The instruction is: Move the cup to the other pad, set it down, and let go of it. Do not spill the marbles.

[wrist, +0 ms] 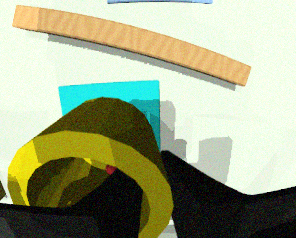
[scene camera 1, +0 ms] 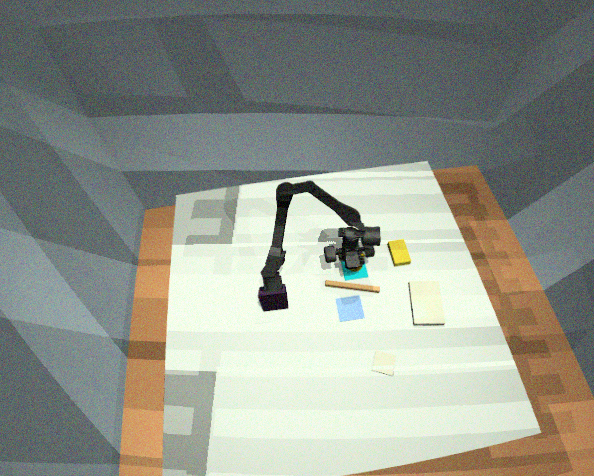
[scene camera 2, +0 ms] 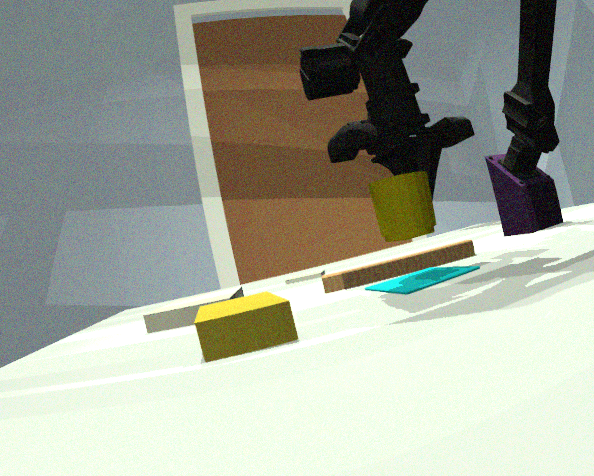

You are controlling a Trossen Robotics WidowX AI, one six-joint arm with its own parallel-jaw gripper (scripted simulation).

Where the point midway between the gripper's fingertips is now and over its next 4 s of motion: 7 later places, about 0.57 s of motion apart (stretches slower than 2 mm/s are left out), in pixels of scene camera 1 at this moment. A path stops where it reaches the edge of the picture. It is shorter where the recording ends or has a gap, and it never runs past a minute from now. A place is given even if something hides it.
The gripper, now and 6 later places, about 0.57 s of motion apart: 347,262; 348,261; 348,263; 348,264; 348,261; 348,258; 349,252
